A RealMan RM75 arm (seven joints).
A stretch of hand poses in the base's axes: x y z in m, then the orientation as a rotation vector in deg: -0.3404 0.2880 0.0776 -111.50 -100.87 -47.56; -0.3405 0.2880 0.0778 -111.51 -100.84 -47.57; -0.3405 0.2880 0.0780 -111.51 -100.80 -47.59; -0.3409 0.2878 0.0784 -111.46 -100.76 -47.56; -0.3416 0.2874 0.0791 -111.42 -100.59 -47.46; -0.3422 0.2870 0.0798 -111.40 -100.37 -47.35; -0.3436 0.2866 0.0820 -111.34 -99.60 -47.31; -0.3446 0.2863 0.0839 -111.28 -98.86 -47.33; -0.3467 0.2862 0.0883 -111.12 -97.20 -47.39; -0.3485 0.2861 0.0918 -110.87 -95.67 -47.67; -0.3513 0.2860 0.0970 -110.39 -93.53 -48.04; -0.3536 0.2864 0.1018 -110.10 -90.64 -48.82; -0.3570 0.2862 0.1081 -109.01 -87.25 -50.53
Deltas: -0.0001 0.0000 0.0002 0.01 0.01 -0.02; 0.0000 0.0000 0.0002 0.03 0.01 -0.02; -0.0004 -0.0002 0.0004 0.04 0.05 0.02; -0.0007 -0.0004 0.0007 0.10 0.16 -0.01; -0.0006 -0.0004 0.0007 0.11 0.18 -0.04; -0.0014 -0.0004 0.0022 0.48 0.41 -0.21; -0.0010 -0.0003 0.0019 0.48 0.36 -0.22; -0.0021 -0.0001 0.0044 1.10 0.80 -0.48; -0.0018 -0.0001 0.0035 1.13 0.60 -0.44; -0.0028 -0.0001 0.0052 1.65 0.86 -0.54; -0.0023 0.0004 0.0048 2.07 0.91 -1.06; -0.0034 -0.0002 0.0063 3.07 0.58 -1.04
